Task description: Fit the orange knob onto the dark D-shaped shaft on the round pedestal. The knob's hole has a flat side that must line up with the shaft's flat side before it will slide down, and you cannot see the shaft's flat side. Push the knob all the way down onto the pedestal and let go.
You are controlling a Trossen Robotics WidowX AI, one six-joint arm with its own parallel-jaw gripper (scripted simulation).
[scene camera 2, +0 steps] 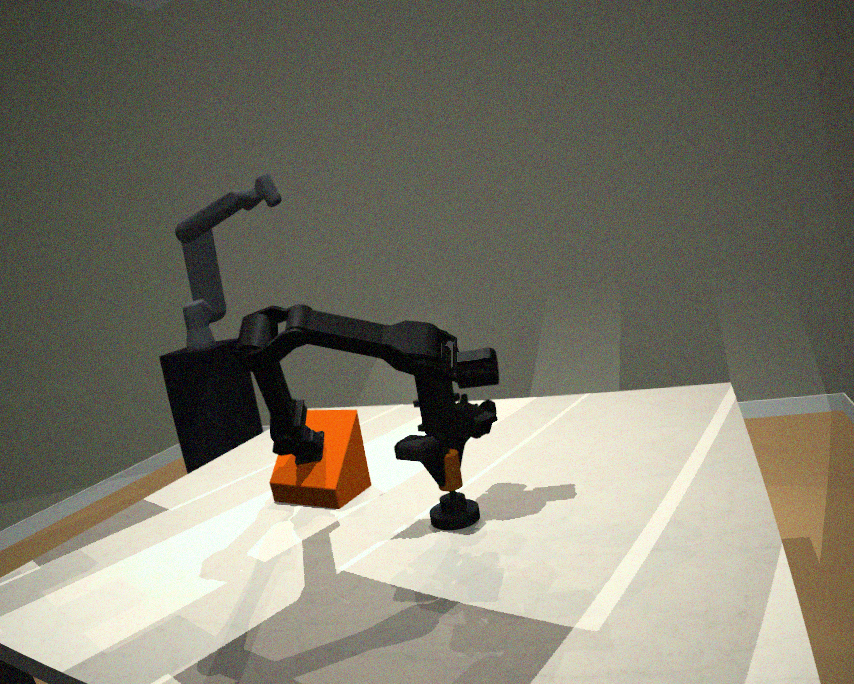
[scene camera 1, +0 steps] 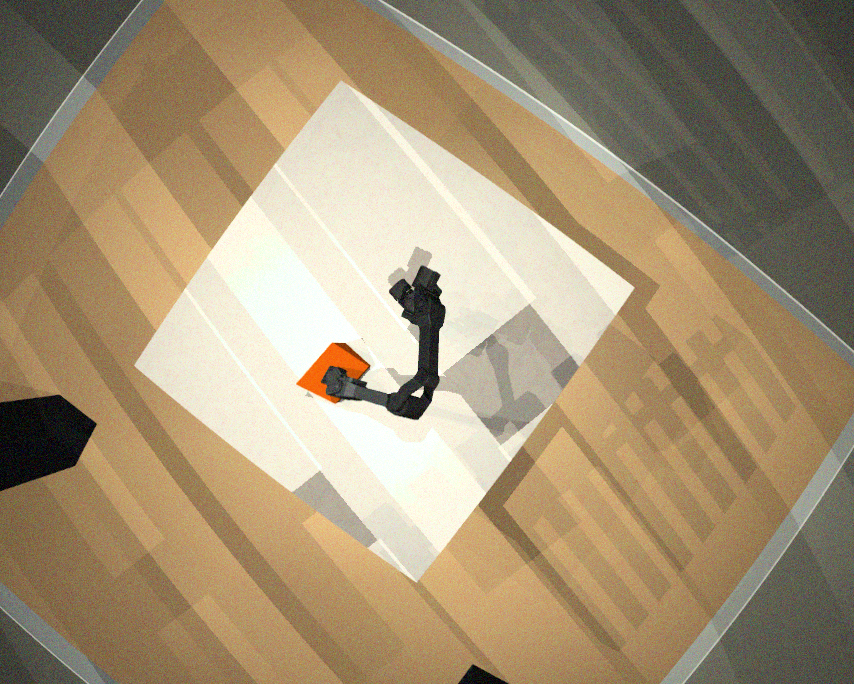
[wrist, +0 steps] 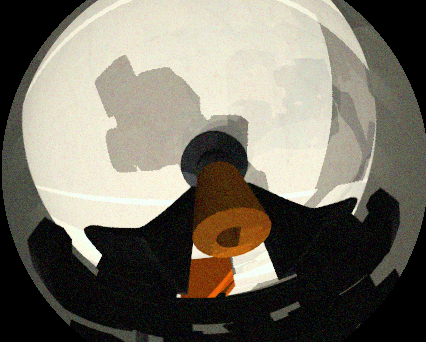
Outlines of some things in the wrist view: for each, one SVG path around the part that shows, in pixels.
My gripper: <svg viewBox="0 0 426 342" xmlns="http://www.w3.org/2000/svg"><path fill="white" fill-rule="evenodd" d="M69 324L88 342L125 342L73 319ZM400 201L379 188L367 201L369 213L361 223L353 215L357 198L311 208L247 182L272 221L264 246L278 279L295 273L298 276L237 296L177 298L178 294L188 296L196 186L189 187L167 210L142 227L83 228L87 240L102 254L97 276L72 253L72 238L65 227L47 217L35 227L27 246L37 276L61 307L105 327L137 330L162 337L163 342L343 342L357 325L369 319L399 281L400 274L395 268L376 287L370 274L366 274L391 251L400 227ZM237 332L203 334L201 330L193 330L193 324L235 322ZM300 303L300 308L288 312L285 318L273 322L270 317L274 311Z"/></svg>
An orange knob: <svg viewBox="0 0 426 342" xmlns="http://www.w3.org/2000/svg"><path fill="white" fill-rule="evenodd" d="M214 161L204 166L197 178L196 198L194 198L193 244L199 251L207 254L207 256L217 258L240 256L240 254L248 253L252 249L259 247L259 244L267 240L270 230L272 230L272 227L270 227L272 226L272 221L269 220L267 212L263 210L263 206L260 205L252 188L245 182L237 167L234 167L227 161Z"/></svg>
